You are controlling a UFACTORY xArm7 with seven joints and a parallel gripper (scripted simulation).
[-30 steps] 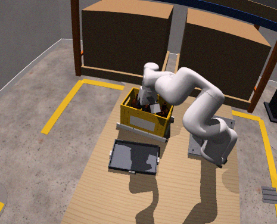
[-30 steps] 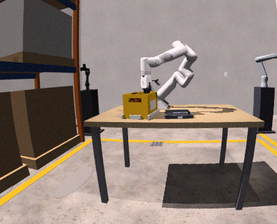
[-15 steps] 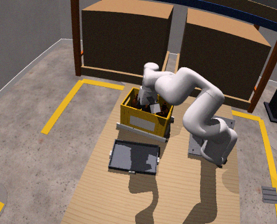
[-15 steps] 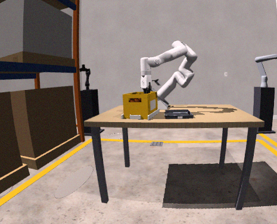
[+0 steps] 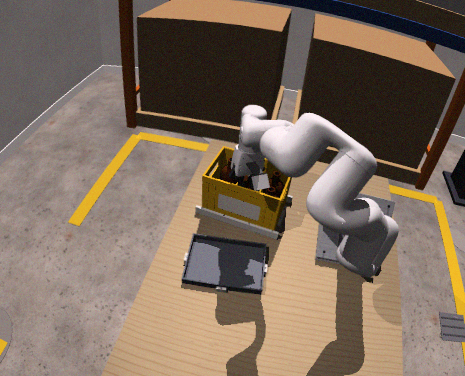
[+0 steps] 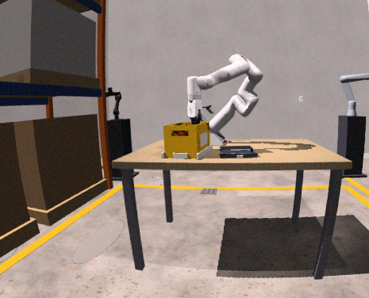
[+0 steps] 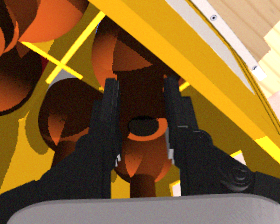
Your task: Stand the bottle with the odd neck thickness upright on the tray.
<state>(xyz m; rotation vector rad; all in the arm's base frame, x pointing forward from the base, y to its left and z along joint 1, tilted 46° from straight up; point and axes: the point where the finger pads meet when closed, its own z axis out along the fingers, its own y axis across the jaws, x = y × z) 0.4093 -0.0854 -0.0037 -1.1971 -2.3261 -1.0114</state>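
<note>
My gripper is now 5 cm to the left of the yellow crate and 7 cm above it. From my hand the other things lie so: dark grey tray: 1 cm ahead, 23 cm to the left, 15 cm below.
</note>
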